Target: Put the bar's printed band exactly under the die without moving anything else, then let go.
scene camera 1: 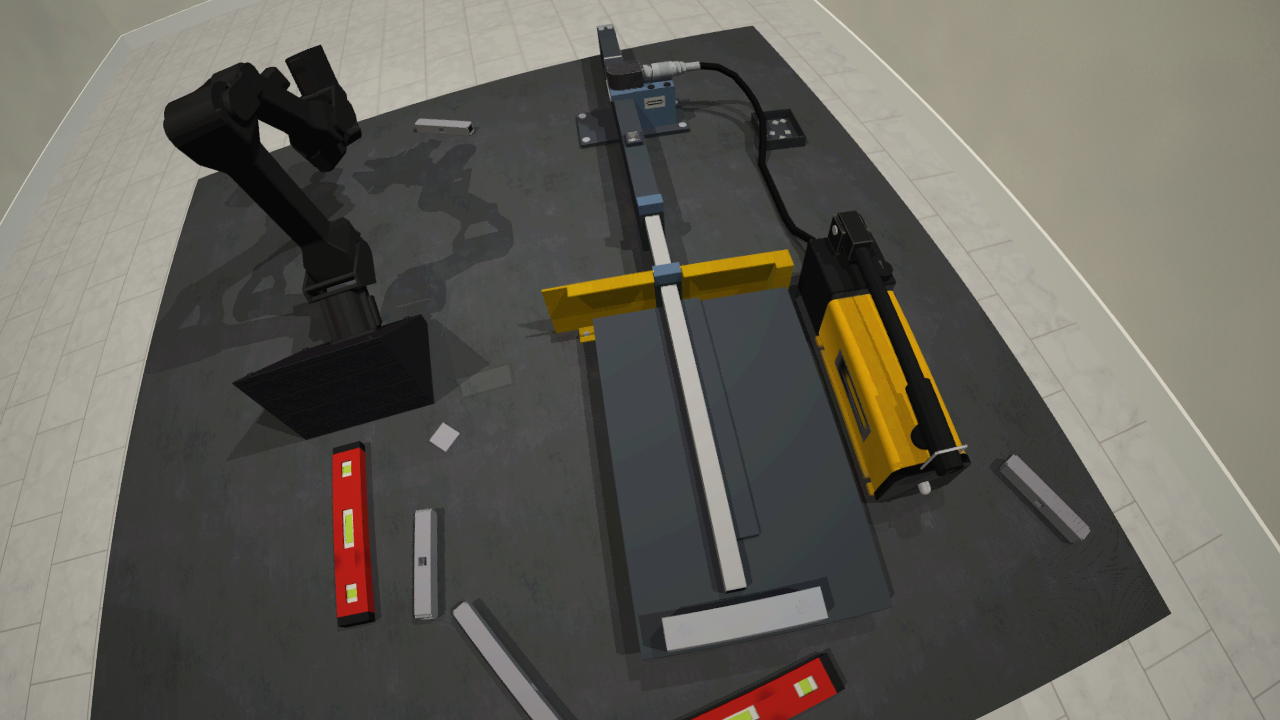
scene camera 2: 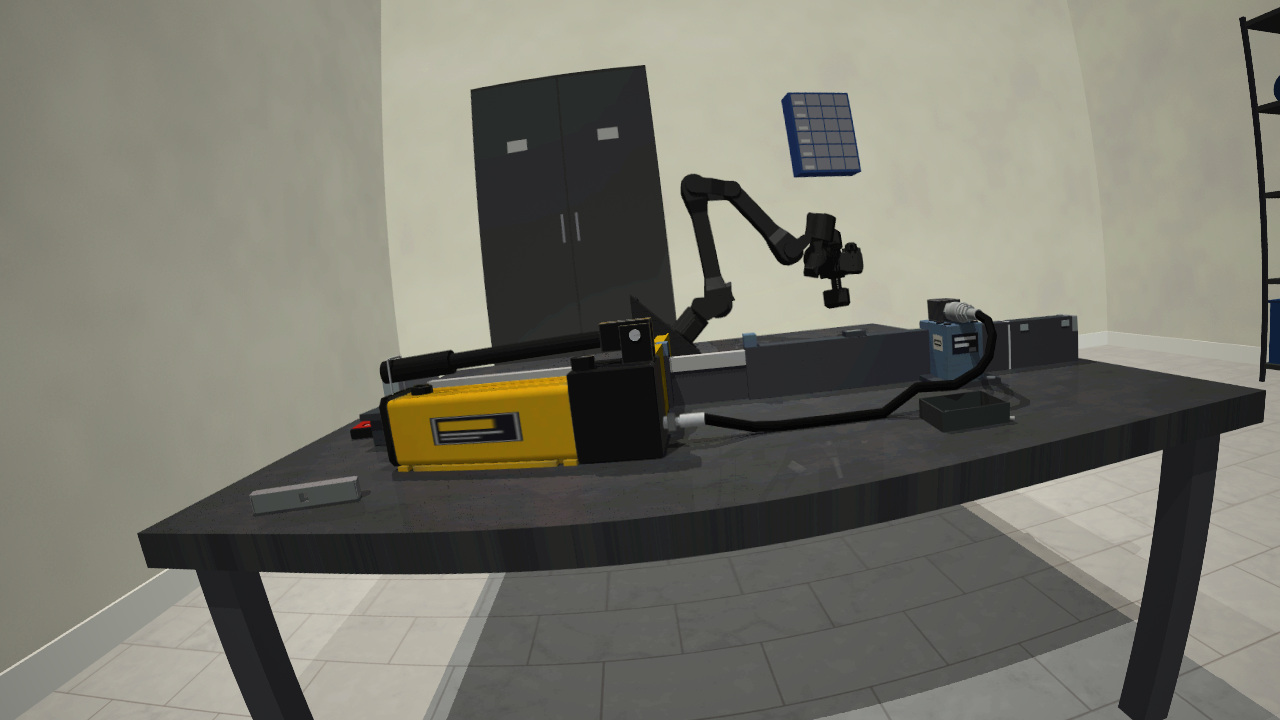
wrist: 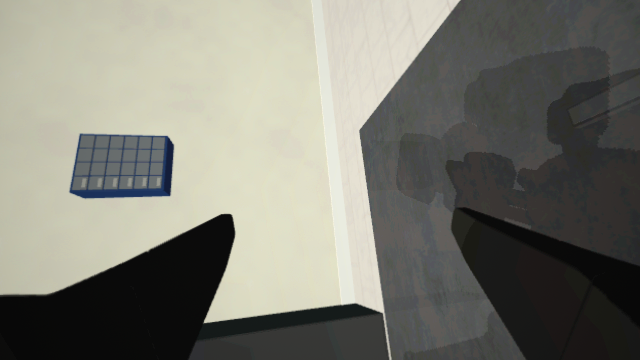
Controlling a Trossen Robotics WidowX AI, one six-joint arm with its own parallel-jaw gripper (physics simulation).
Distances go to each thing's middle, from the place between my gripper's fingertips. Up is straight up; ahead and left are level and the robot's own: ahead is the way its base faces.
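My gripper: 64 cm short of the yellow and black pump unit (scene camera 2: 611, 410), 79 cm to the left of it, 10 cm above it.
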